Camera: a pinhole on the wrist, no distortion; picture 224 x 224 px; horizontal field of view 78.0 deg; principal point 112.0 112.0 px. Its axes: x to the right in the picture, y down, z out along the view. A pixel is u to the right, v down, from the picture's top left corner.
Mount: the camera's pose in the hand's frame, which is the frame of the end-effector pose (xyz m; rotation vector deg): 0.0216 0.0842 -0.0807 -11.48 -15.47 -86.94
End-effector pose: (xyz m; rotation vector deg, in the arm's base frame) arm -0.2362 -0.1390 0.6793 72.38 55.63 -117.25
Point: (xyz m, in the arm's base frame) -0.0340 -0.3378 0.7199
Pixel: 24.4 32.7
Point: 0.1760 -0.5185 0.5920
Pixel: outside the picture
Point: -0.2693 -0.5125 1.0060
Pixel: 146.4 39.6
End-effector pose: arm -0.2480 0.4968 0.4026 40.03 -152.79 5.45
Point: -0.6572 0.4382 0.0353
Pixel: 143.9 167.0
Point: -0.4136 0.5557 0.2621
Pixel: 131.6 135.1
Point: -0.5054 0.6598 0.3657
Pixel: 37.6 182.6
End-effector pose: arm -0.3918 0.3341 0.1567 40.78 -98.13 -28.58
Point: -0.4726 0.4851 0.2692
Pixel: 45.7 91.6
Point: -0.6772 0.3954 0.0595
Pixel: 172.7 82.5
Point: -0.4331 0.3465 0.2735
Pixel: 143.0 212.6
